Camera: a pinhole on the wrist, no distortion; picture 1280 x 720 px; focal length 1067.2 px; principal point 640.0 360.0 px. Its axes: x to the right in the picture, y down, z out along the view. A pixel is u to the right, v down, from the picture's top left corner.
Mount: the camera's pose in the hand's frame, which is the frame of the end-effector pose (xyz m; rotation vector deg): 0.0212 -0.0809 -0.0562 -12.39 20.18 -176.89
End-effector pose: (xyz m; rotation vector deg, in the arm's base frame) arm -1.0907 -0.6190 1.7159 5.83 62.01 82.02
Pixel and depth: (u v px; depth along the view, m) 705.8 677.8 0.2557
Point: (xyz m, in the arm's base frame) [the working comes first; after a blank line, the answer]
In the camera's frame: 0.0158 0.0761 0.2557

-0.8314 -0.5376 1.6537
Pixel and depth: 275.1 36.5 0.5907
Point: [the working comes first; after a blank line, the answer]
In the camera's frame: -0.2020 -0.1791 0.5907

-0.7977 -0.0978 1.8274
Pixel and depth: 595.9 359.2 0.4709
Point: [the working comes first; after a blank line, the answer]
In the camera's frame: -0.0195 -0.0004 0.4709

-0.7249 -0.3617 1.7591
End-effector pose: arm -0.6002 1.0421 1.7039 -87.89 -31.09 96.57
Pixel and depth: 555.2 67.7 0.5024
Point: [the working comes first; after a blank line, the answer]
In the camera's frame: -0.0399 -0.1376 0.5024

-1.0202 1.2616 1.7466
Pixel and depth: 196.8 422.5 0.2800
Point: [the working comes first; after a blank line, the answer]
In the camera's frame: -0.1163 0.0164 0.2800

-0.7430 1.3078 1.7437
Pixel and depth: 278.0 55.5 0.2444
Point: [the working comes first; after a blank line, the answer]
In the camera's frame: -0.0829 -0.0697 0.2444

-0.7575 1.2209 1.6985
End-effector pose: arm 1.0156 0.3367 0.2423 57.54 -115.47 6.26
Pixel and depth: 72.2 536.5 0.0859
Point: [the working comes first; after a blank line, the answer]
In the camera's frame: -0.0457 0.0142 0.0859

1.0569 0.2061 0.2580
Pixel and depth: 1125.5 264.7 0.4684
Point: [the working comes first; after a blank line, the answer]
In the camera's frame: 0.2131 -0.0418 0.4684

0.8738 0.1293 -0.1627
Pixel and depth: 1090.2 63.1 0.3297
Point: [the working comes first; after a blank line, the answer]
In the camera's frame: 0.1391 -0.0917 0.3297

0.8878 0.2073 -0.0181
